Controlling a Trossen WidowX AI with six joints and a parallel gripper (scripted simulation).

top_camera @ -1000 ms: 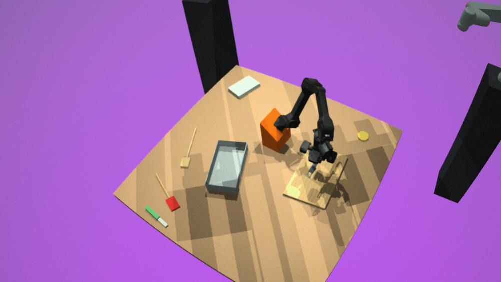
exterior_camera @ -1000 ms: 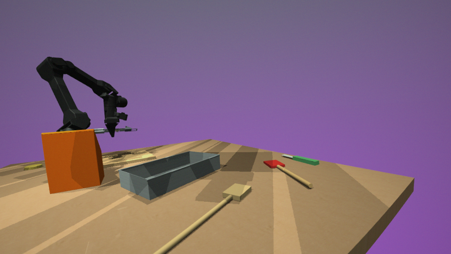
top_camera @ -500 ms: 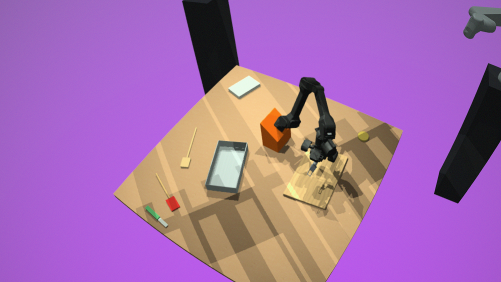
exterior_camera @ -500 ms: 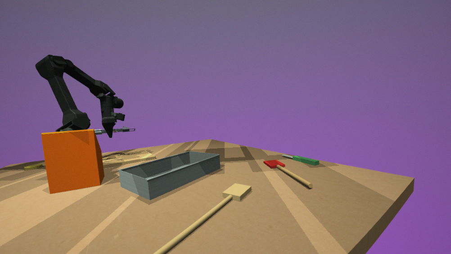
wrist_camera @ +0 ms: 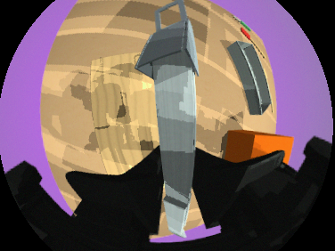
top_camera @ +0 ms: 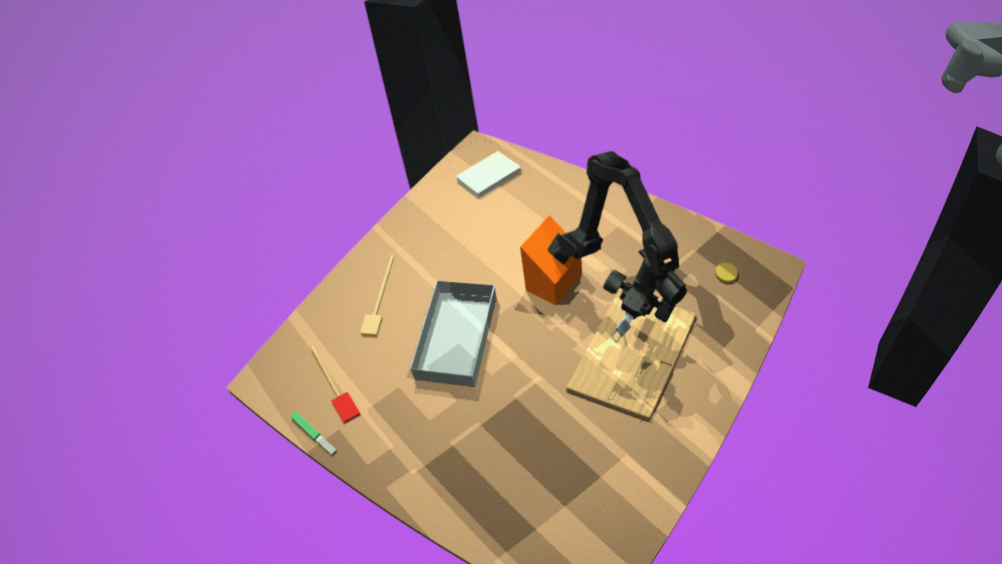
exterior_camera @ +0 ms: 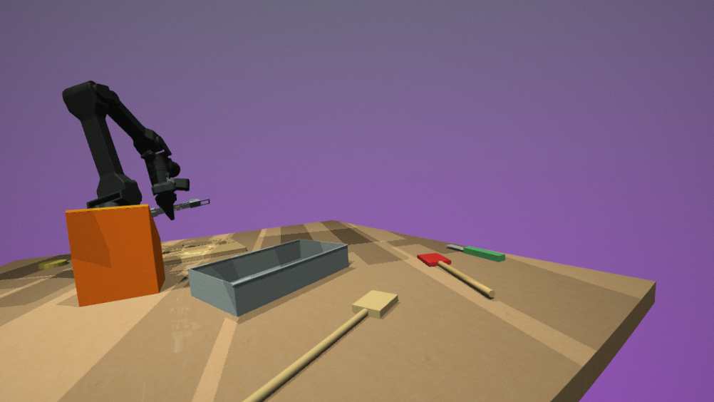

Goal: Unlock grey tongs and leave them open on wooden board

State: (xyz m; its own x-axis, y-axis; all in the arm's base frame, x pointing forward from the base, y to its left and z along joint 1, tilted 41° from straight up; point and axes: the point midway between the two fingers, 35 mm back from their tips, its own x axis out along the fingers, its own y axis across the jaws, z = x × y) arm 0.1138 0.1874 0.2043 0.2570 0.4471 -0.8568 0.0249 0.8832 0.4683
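Now: gripper tip 11 cm above the wooden board, 3 cm to the right of it and 2 cm short of it. From my gripper tip the other things lie so: grey roasting tin 43 cm to the right, 19 cm ahead, 10 cm below; red spatula 64 cm to the right, 50 cm ahead, 12 cm below; white block 70 cm to the right, 41 cm behind, 11 cm below.
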